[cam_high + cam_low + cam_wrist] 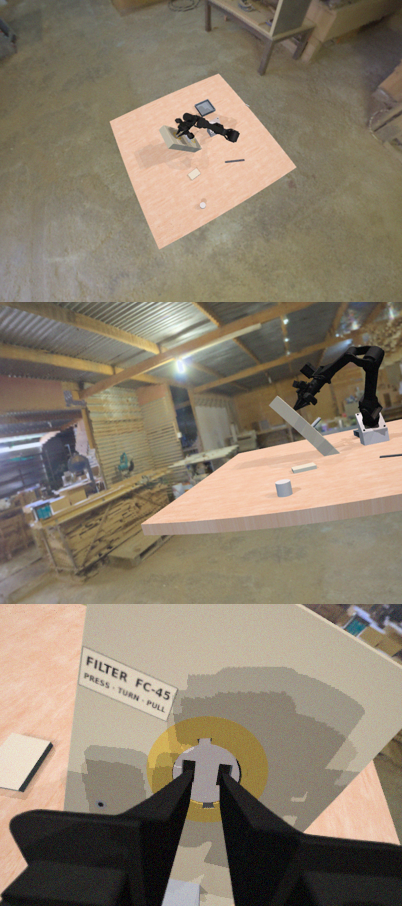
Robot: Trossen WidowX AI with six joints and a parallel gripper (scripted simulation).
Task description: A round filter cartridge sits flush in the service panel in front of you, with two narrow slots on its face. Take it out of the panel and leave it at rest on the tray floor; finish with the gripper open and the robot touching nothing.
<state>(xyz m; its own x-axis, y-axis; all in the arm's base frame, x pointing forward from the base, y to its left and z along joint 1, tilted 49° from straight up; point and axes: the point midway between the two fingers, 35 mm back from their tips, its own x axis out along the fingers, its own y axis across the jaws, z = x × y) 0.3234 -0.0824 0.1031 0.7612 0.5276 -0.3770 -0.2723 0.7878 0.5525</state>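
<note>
The round filter cartridge lies 2 cm ahead of my gripper tip and 1 cm below it. Also, from my gripper tip: flat beige block: 26 cm to the left, 23 cm below, 1 cm behind; beige service panel: 9 cm below, 3 cm behind; grey tray: 38 cm behind, 31 cm to the right, 23 cm below.
</note>
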